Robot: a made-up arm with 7 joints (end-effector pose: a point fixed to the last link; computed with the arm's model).
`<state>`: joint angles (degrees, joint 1 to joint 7).
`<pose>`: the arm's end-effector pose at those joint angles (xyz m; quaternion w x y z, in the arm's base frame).
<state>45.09 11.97 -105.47 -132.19 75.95 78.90 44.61</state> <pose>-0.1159 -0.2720 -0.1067 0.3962 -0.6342 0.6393 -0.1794</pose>
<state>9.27 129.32 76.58 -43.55 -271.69 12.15 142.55</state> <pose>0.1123 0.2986 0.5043 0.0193 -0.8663 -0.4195 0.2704</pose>
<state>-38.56 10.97 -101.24 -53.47 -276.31 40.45 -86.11</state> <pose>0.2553 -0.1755 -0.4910 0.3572 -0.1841 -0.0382 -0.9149</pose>
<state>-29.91 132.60 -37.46 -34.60 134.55 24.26 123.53</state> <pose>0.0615 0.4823 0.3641 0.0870 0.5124 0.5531 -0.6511</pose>
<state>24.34 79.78 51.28 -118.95 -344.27 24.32 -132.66</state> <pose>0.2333 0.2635 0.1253 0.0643 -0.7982 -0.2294 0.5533</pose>
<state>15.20 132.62 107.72 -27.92 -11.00 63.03 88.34</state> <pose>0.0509 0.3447 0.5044 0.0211 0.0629 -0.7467 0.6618</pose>
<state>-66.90 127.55 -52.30 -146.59 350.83 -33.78 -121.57</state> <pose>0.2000 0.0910 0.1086 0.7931 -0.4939 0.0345 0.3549</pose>
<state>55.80 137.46 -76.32 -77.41 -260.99 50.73 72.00</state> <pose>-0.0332 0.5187 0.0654 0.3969 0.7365 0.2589 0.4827</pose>
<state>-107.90 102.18 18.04 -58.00 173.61 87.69 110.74</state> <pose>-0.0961 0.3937 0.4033 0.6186 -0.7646 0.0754 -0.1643</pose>
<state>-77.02 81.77 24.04 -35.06 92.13 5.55 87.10</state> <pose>0.2410 0.4736 0.2934 0.1679 0.8114 0.4552 -0.3260</pose>
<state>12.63 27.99 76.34 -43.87 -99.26 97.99 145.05</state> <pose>-0.0625 0.4490 -0.3873 0.1443 -0.8112 0.2962 -0.4832</pose>
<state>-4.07 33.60 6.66 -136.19 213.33 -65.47 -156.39</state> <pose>0.2788 0.0807 -0.0556 0.8214 -0.1292 -0.5553 -0.0153</pose>
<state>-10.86 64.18 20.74 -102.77 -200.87 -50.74 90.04</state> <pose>0.3359 0.2787 0.0483 0.3543 0.8077 0.1429 -0.4491</pose>
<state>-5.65 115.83 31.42 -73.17 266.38 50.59 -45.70</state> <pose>0.2496 0.3069 0.3612 0.1412 -0.8460 -0.5097 -0.0670</pose>
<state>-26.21 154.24 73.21 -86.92 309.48 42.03 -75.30</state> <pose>-0.1258 -0.1342 0.4595 0.1620 -0.8569 -0.2299 -0.4320</pose>
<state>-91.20 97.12 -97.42 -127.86 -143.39 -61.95 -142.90</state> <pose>0.3237 0.0831 -0.0038 0.8264 0.3130 -0.3645 -0.2936</pose>
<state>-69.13 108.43 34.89 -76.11 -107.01 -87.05 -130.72</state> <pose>-0.0678 0.2896 0.4357 0.5199 -0.2484 -0.7638 0.2909</pose>
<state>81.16 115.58 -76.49 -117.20 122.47 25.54 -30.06</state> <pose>-0.2801 0.2559 -0.0350 0.7044 -0.1391 0.6462 0.2586</pose>
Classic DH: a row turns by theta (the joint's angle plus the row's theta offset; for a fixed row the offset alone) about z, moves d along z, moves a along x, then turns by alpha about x. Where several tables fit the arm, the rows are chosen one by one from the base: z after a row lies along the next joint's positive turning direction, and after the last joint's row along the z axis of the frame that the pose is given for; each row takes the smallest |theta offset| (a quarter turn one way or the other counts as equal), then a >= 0, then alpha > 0; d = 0 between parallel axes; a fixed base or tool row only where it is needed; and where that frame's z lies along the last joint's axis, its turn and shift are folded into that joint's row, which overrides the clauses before.
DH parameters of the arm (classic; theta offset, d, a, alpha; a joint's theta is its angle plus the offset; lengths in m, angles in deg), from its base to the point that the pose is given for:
base (fixed): 0 0 0 -70
joint 1: 90 0 0 90
joint 2: 70 0 0 -90
joint 3: -90 -0.3062 0.0344 -90
joint 4: 0 0 -0.0373 90
joint 5: 0 -0.3077 0 -90
joint 6: 0 0 0 90
joint 7: 0 0 0 0

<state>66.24 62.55 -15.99 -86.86 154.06 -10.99 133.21</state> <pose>-0.1693 0.3117 -0.3454 0.5038 0.1436 0.1235 -0.8428</pose>
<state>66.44 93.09 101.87 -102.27 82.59 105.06 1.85</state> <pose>0.1923 0.2860 0.2752 0.9523 0.2359 -0.1844 0.0585</pose>
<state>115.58 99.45 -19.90 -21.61 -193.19 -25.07 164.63</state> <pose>-0.1801 0.5640 0.1716 0.1070 0.1049 0.8251 -0.5447</pose>
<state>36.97 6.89 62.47 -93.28 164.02 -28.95 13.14</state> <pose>-0.1055 0.3478 -0.3037 0.3749 0.1881 0.5318 -0.7357</pose>
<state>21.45 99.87 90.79 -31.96 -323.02 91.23 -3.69</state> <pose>0.0197 0.5511 0.2607 0.7580 0.1533 -0.3083 0.5540</pose>
